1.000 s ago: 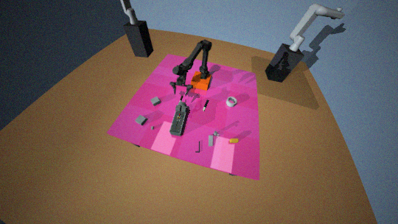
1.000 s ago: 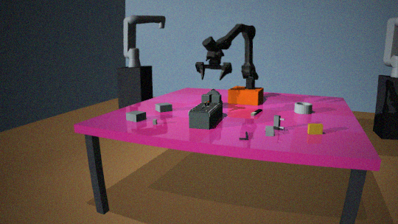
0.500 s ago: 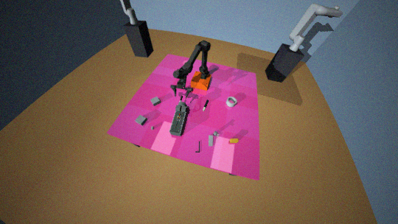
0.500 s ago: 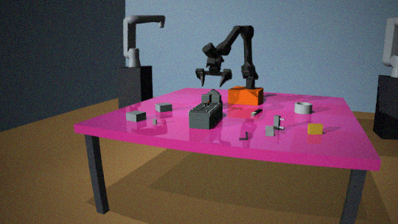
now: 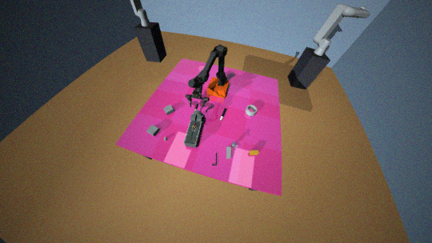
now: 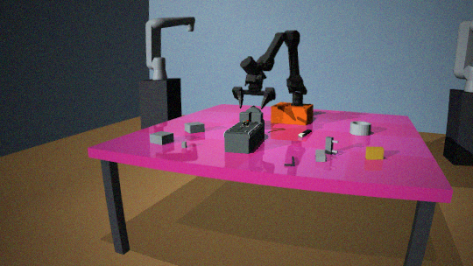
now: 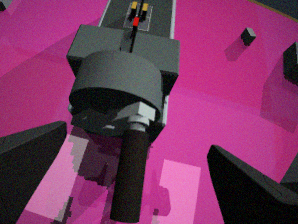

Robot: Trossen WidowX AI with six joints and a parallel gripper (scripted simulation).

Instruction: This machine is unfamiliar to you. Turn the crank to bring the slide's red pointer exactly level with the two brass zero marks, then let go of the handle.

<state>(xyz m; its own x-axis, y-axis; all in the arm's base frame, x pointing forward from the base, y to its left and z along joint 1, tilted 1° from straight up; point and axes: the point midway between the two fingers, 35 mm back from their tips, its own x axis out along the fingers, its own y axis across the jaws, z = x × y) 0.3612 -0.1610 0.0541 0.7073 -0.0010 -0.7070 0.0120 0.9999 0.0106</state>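
Right now the dark crank handle is 20 mm behind my gripper tip. Also, from my gripper tip: small cube 260 mm ahead, 190 mm to the right, 110 mm below; black-and-white stick 50 mm behind, 230 mm to the left, 110 mm below; red pointer 130 mm ahead, 20 mm to the left, 30 mm below.
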